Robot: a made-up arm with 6 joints.
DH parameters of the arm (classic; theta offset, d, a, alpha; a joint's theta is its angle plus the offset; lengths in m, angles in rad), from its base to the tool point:
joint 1: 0 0.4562 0 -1.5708
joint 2: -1.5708 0 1.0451 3.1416
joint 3: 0 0 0 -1.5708
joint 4: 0 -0.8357 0 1.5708
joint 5: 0 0.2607 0 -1.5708
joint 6: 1.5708 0 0 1.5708
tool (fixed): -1.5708 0 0 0
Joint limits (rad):
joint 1: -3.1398..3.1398
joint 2: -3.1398..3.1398
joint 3: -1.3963..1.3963
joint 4: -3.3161..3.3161
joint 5: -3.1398..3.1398
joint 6: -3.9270..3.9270
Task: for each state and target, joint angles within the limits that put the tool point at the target. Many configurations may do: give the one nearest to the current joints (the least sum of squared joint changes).
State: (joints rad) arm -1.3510 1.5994 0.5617 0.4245 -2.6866 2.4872
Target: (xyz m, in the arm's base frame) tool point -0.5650 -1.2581 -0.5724
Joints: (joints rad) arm -1.8175 1.8236 0.5572 0.3945 -2.6866 2.4872
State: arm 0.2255 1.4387 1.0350 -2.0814 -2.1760 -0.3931
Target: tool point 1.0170 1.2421 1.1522
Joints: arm 0.7936 0.7823 0.9827 -2.1657 -2.1760 -0.3931
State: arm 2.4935 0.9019 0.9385 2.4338 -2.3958 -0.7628
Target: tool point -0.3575 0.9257 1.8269
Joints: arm 1.7354 0.1848 0.4035 2.4513 -2.3958 -0.7628
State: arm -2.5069 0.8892 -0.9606 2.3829 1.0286 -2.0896
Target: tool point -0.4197 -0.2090 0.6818
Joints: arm -3.0103 0.1404 -1.3264 2.1944 1.0286 -2.0896
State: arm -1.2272 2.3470 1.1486 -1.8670 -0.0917 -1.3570
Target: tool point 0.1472 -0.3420 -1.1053
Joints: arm -1.3125 2.3856 0.7002 -1.7832 -0.0917 -1.3570
